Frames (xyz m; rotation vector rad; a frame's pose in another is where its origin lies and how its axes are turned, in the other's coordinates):
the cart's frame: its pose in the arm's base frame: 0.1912 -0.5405 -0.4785 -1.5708 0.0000 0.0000
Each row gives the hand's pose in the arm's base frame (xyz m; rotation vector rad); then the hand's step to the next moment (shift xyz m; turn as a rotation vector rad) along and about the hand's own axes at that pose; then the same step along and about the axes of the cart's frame.
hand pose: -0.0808 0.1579 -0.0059 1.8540 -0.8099 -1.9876
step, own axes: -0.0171 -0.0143 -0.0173 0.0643 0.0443 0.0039
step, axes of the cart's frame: 0.0212 -0.0053 0.0178 -0.0183 0.0260 -0.0714
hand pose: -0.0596 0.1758 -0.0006 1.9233 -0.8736 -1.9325
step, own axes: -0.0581 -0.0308 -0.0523 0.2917 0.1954 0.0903
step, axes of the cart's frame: 0.0620 -0.0322 0.0467 -0.1524 0.1260 -0.3038
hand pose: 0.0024 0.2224 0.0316 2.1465 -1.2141 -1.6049
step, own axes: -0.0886 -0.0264 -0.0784 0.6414 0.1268 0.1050
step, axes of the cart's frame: 0.0745 -0.0777 0.0557 -0.1059 0.4192 -0.5015
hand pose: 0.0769 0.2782 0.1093 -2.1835 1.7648 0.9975
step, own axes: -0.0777 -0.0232 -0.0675 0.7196 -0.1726 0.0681
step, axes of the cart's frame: 0.0415 -0.0905 0.0350 0.1892 0.5192 -0.4968
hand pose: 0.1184 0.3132 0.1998 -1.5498 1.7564 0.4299
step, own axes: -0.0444 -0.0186 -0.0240 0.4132 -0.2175 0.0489
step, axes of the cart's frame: 0.0101 -0.0517 0.0110 0.2244 0.2788 -0.3039
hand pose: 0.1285 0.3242 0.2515 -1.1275 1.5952 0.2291
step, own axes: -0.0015 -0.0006 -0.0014 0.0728 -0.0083 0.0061
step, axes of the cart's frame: -0.0006 -0.0020 -0.0004 0.0153 0.0601 -0.0394
